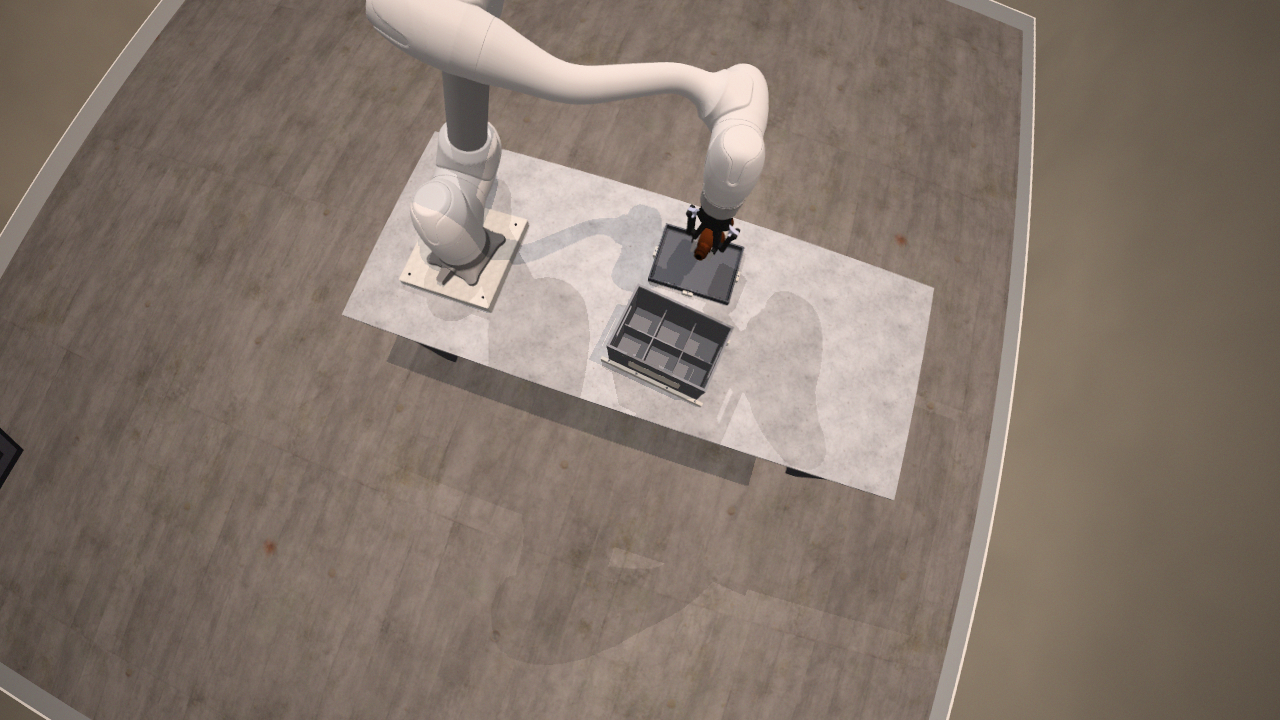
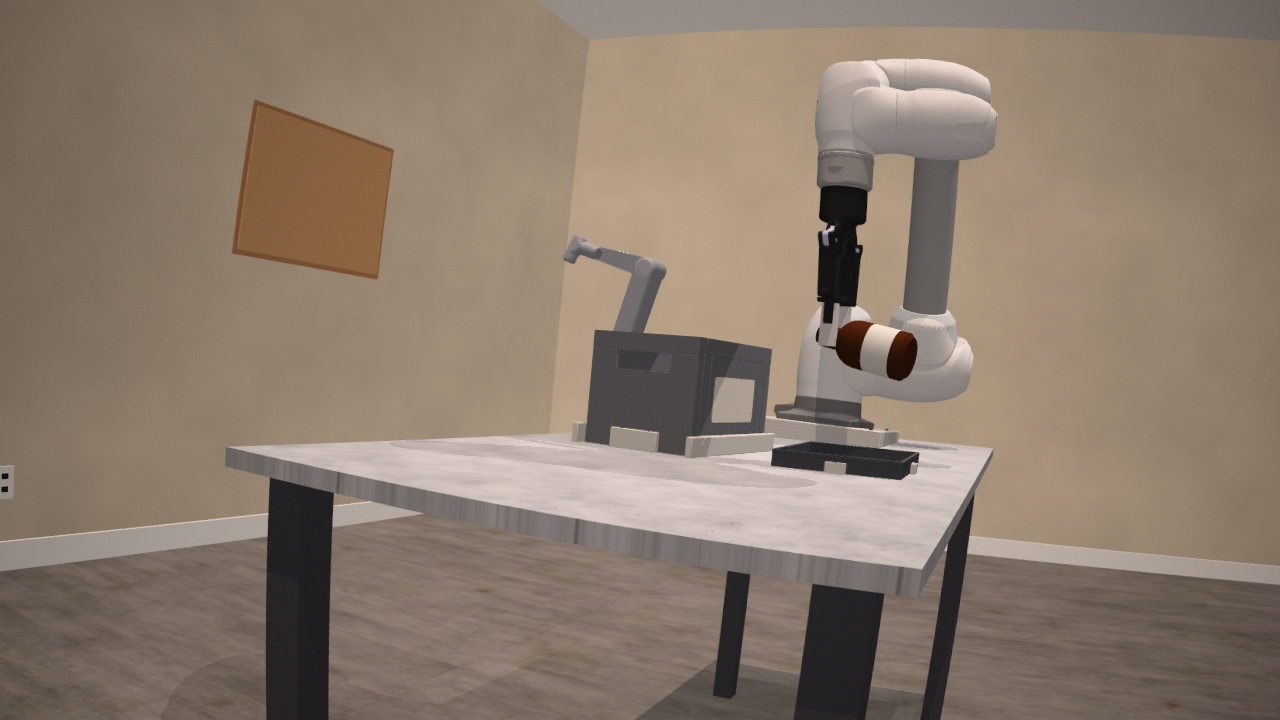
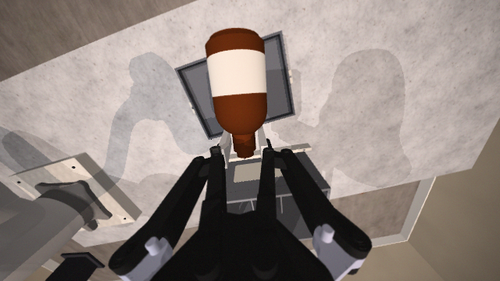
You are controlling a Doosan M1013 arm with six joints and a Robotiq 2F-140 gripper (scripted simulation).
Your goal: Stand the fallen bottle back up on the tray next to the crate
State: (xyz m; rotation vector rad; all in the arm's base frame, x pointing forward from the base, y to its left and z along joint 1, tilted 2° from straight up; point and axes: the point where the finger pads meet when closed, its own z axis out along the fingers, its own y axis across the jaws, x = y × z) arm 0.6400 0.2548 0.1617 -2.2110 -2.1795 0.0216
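My gripper is now 5 cm to the right of the brown bottle and 3 cm above it. Round my hand: grey crate 24 cm to the right, 13 cm below, 3 cm ahead; then dark tray 20 cm below, 4 cm to the left, 1 cm behind.
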